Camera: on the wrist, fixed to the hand. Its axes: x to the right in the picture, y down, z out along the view.
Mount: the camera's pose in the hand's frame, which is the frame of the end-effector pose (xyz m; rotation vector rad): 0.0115 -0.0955 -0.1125 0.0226 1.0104 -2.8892
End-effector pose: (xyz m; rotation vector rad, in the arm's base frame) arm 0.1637 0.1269 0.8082 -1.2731 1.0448 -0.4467
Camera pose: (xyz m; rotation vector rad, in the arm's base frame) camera 0.1010 0.0275 0.8982 1.0257 0.7830 2.1605
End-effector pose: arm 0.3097 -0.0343 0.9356 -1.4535 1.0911 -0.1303
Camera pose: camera 0.2931 -0.1419 1.0359 1.2675 1.0558 2.2373
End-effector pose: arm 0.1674 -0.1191 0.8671 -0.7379 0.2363 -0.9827
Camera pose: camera 0.0539 -0.2124 0.8490 -0.0982 0.1426 2.2349
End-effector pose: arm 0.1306 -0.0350 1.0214 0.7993 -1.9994 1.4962
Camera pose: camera 0.1972 0.0509 1.1219 1.1423 0.7304 -0.2545
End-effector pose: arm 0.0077 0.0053 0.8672 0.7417 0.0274 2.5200
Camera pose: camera -0.0136 0.1074 0.7622 -0.6307 0.7267 -0.2346
